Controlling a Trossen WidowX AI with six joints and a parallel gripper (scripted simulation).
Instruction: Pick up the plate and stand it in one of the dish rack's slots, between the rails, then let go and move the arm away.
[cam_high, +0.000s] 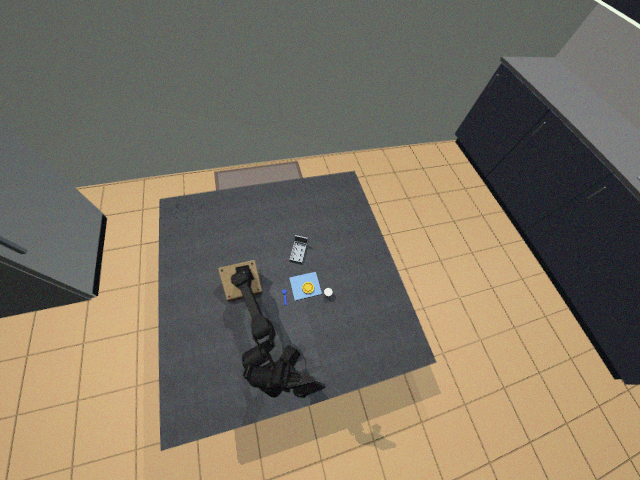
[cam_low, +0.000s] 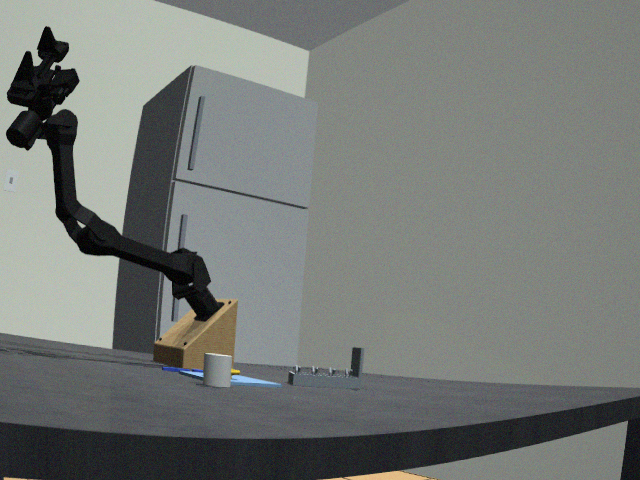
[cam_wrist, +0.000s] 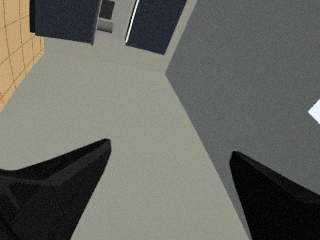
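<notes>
The yellow plate lies 56 cm below my gripper tip, 43 cm to the left of it and 11 cm ahead of it. The rest, counted from my gripper tip: blue spoon: 58 cm below, 42 cm to the left, 2 cm behind; grey dish rack: 65 cm to the left, 56 cm below, 11 cm ahead; white cup: 55 cm below, 37 cm to the left, 20 cm ahead.
</notes>
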